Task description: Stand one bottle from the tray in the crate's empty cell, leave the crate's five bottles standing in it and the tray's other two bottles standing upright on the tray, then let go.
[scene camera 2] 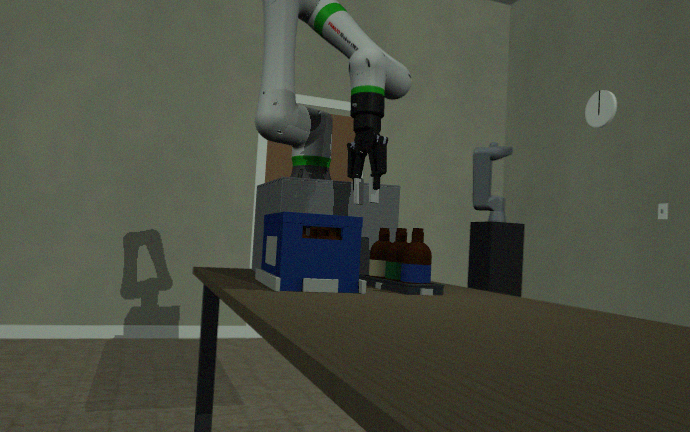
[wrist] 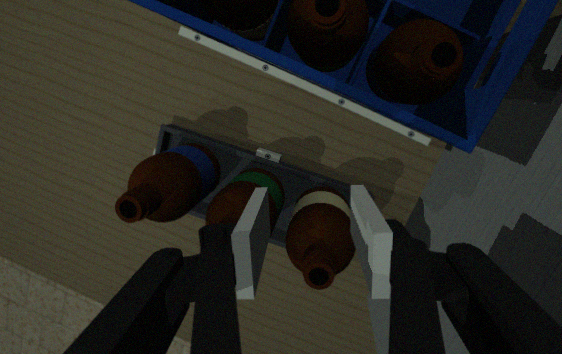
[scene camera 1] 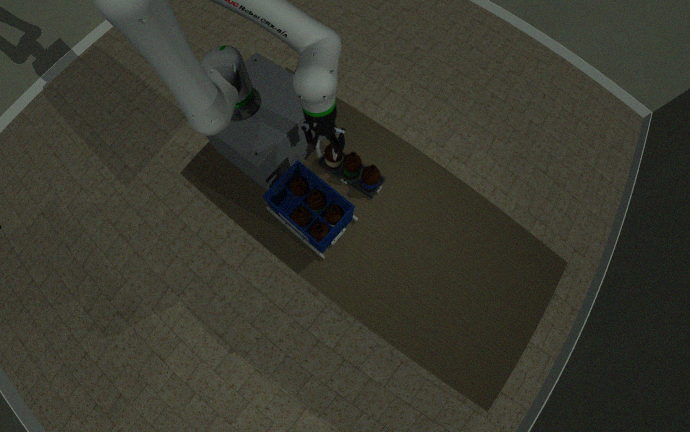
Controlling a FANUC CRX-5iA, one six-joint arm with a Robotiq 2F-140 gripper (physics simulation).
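Frame: origin at the arm's base, x up, y left, z back, level; centimetres.
Where they show: gripper, fingertip midpoint: (scene camera 2: 366,203) (wrist: 309,209) (scene camera 1: 328,155); arm's base, origin of the base link: (scene camera 1: 241,103).
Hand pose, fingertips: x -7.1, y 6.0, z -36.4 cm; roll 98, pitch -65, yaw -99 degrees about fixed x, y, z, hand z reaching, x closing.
Things, the pixels of their top centre, and the offset from my fingertips. Level surfaces: height alone.
- blue crate, middle of its top: (scene camera 2: 309,215) (scene camera 1: 307,200) dx -4.6, dy -16.5, dz -4.3 cm
- dark tray, middle of its top: (wrist: 254,198) (scene camera 2: 398,279) (scene camera 1: 351,169) dx -19.6, dy +8.3, dz -5.1 cm
- cream-labelled bottle, middle of its top: (wrist: 318,276) (scene camera 2: 384,228) (scene camera 1: 333,143) dx -6.1, dy +7.3, dz +3.7 cm
- green-labelled bottle, middle of its top: (wrist: 220,247) (scene camera 2: 401,228) (scene camera 1: 353,154) dx -6.1, dy +8.5, dz -5.0 cm
- blue-labelled bottle, middle of its top: (wrist: 128,209) (scene camera 2: 418,228) (scene camera 1: 372,167) dx -6.1, dy +8.9, dz -14.0 cm
- wooden table, its level: dx -22.1 cm
The blue crate (scene camera 1: 340,233) (scene camera 2: 315,254) (wrist: 492,105) holds several standing brown bottles; its empty cell (scene camera 1: 279,196) is at the left corner in scene camera 1. Three brown bottles stand upright in a row on the dark tray (scene camera 2: 432,289) (wrist: 227,152): the cream-labelled bottle (scene camera 1: 333,156) (scene camera 2: 377,267) (wrist: 320,237), the green-labelled bottle (scene camera 1: 352,164) (scene camera 2: 393,270) (wrist: 262,181) in the middle, and the blue-labelled bottle (scene camera 1: 370,177) (scene camera 2: 416,272). My gripper (scene camera 1: 329,147) (scene camera 2: 366,197) (wrist: 309,209) is partly open and empty, pointing down above the cream-labelled bottle's neck.
The crate stands beside the tray, with pale strips (scene camera 2: 320,285) (wrist: 302,84) along its base. The grey robot pedestal (scene camera 1: 274,86) (scene camera 2: 300,198) is behind both. The wooden table (scene camera 1: 432,274) (scene camera 2: 458,346) reaches away on the tray's far side from the pedestal.
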